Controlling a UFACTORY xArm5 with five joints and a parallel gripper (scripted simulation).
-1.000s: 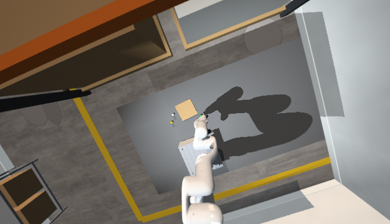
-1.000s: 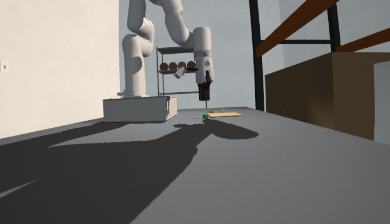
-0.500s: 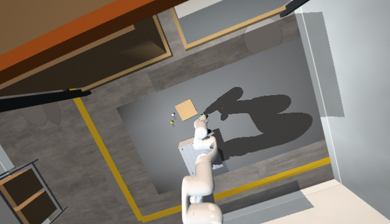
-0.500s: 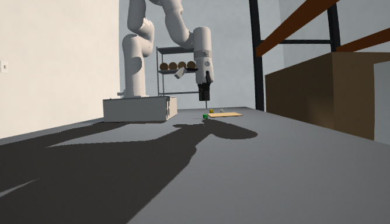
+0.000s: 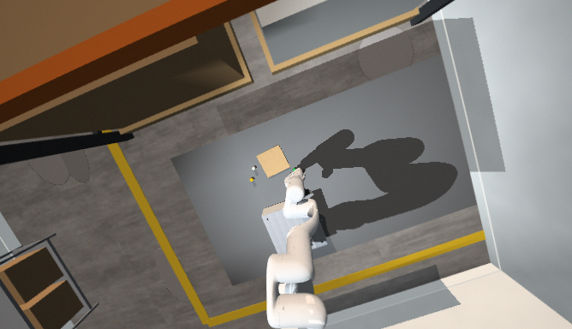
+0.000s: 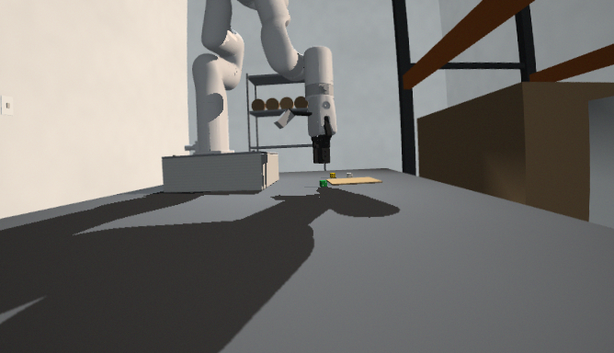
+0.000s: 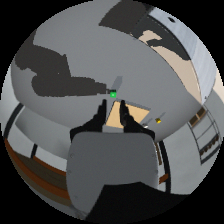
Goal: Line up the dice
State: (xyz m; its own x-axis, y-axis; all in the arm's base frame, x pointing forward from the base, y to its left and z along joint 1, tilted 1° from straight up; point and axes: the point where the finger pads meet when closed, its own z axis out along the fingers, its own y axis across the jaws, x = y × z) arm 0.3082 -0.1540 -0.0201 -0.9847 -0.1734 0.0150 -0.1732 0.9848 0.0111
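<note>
My hand is 7 cm above the green die. Round my hand: yellow die (8 cm ahead, 24 cm to the left, 7 cm below); then white die (13 cm ahead, 19 cm to the left, 7 cm below); then tan mat (10 cm ahead, 8 cm to the left, 8 cm below).
</note>
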